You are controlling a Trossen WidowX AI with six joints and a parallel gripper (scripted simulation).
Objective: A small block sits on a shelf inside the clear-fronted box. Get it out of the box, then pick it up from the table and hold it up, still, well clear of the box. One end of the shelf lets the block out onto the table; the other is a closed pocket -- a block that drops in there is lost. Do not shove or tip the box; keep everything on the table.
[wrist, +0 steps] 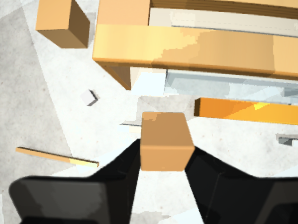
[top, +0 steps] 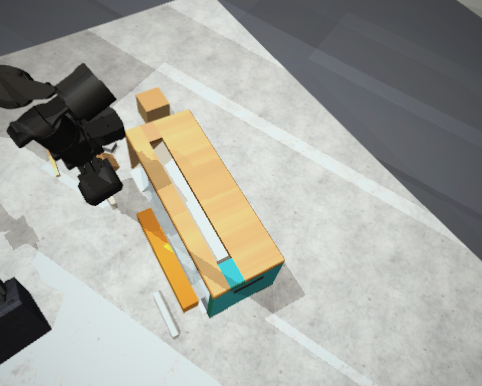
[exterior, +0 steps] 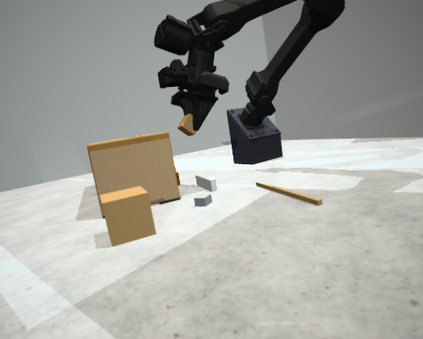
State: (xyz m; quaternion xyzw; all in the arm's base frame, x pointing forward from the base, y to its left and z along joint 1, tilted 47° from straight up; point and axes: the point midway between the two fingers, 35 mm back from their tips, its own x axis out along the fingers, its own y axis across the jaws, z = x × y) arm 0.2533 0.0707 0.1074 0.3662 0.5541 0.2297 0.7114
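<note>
Now: gripper tip 10 mm below the orange block. The rest, counted from my gripper tip: thin yellow stick 200 mm to the left, 120 mm below, 50 mm behind; grey block 130 mm to the left, 110 mm below, 60 mm ahead.
</note>
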